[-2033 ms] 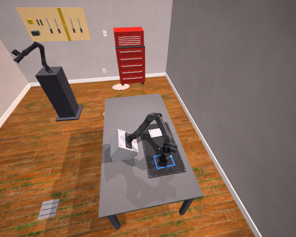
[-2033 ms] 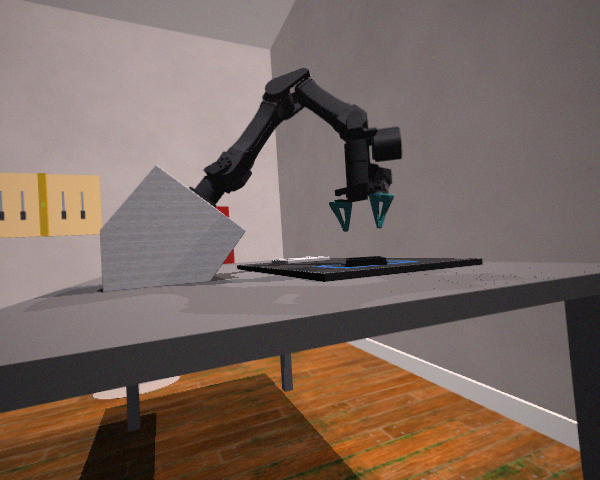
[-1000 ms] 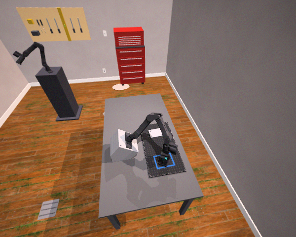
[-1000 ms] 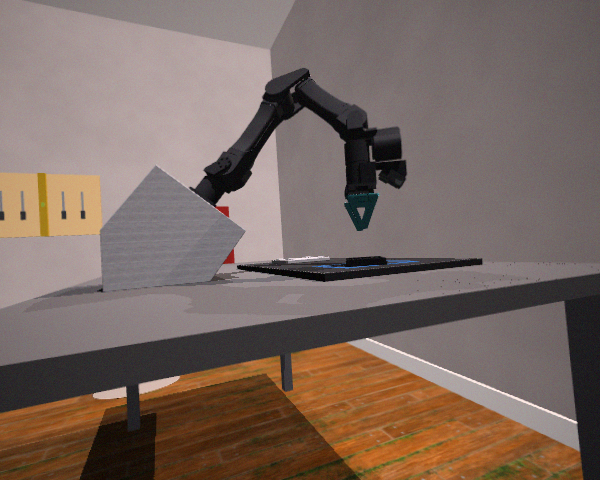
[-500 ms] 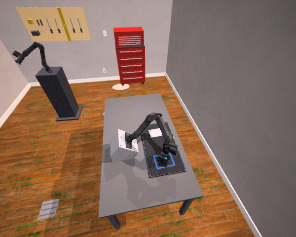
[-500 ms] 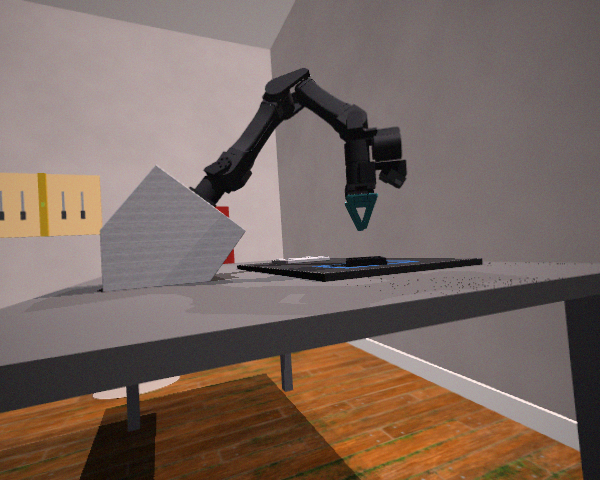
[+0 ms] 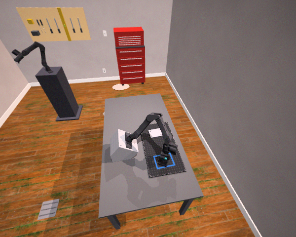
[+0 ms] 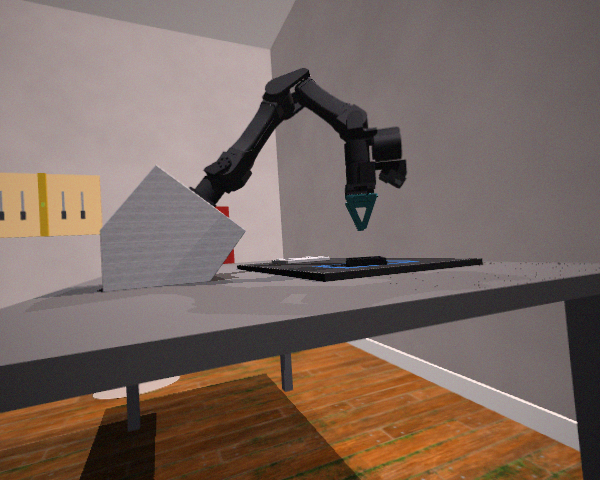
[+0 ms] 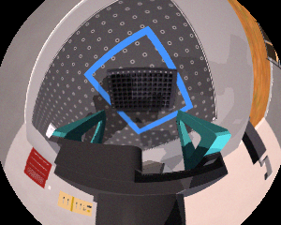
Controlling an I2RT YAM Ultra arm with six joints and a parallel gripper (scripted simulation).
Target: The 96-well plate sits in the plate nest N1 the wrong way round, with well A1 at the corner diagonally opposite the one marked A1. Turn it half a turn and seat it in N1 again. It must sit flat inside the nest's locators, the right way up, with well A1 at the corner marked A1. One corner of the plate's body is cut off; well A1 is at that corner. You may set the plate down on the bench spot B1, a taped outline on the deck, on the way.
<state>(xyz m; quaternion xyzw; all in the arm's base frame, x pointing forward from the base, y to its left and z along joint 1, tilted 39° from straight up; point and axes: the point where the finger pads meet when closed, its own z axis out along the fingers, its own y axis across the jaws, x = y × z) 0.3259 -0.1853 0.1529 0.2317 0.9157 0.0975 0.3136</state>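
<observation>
Right now the dark 96-well plate is 8 cm below my hand. The rest, counted from my hand: white plate nest N1: 38 cm to the left, 8 cm below, 2 cm behind.
</observation>
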